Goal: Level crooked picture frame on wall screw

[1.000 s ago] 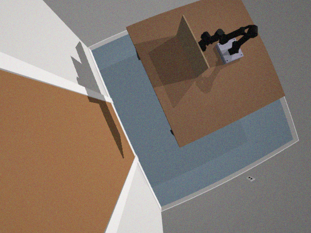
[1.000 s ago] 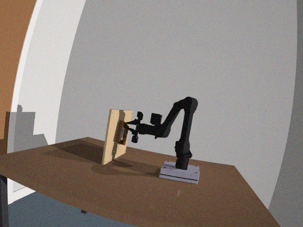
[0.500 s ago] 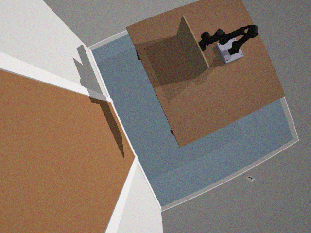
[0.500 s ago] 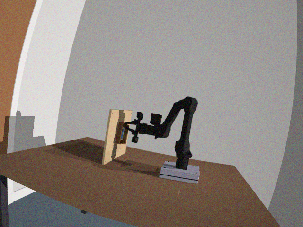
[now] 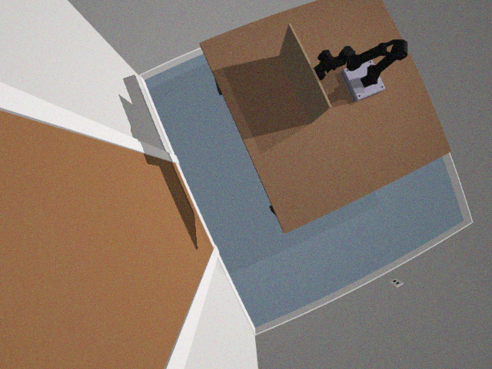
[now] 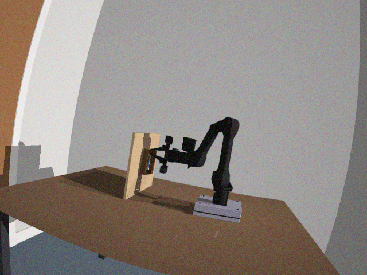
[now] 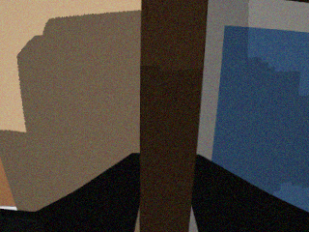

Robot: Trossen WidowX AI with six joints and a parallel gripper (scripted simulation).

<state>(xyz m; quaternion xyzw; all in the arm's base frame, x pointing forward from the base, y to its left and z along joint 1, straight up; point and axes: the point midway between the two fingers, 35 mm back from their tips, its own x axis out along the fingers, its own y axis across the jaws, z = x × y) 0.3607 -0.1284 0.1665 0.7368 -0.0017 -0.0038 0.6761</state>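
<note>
Now: gripper tip 5 cm above the picture frame and 1 cm short of it. The rest, counted from my gripper tip: wall panel: 7 cm below, 2 cm ahead, 1 cm to the right.
</note>
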